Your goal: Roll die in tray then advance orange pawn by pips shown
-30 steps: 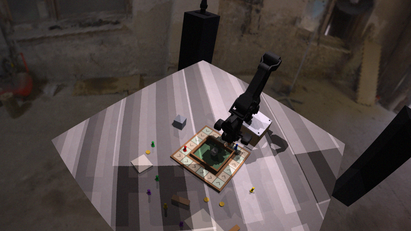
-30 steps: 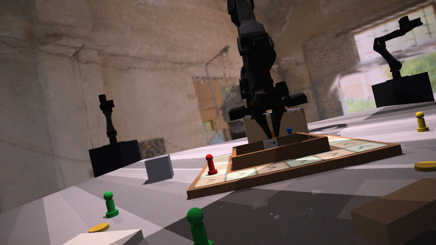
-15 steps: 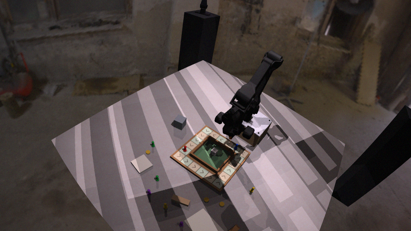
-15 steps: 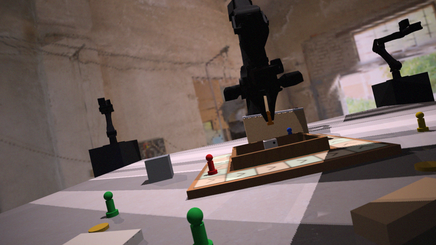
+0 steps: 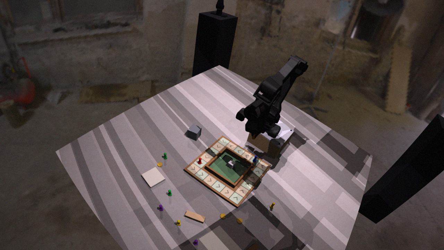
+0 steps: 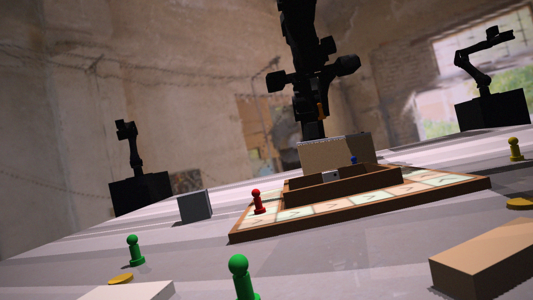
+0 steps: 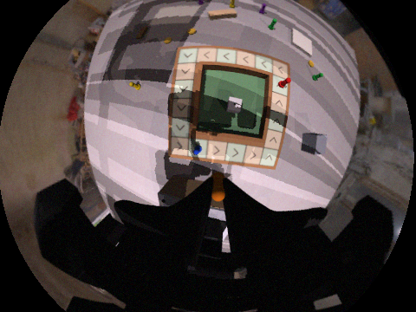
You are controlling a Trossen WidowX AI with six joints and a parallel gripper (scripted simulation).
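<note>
The blue pawn is 110 mm below my gripper tip and 40 mm to the left of it. From my gripper tip the other things lie so: orange pawn 10 mm above; die 120 mm below, 100 mm ahead, 20 mm to the right; green tray 130 mm below, 120 mm ahead, 20 mm to the right.
</note>
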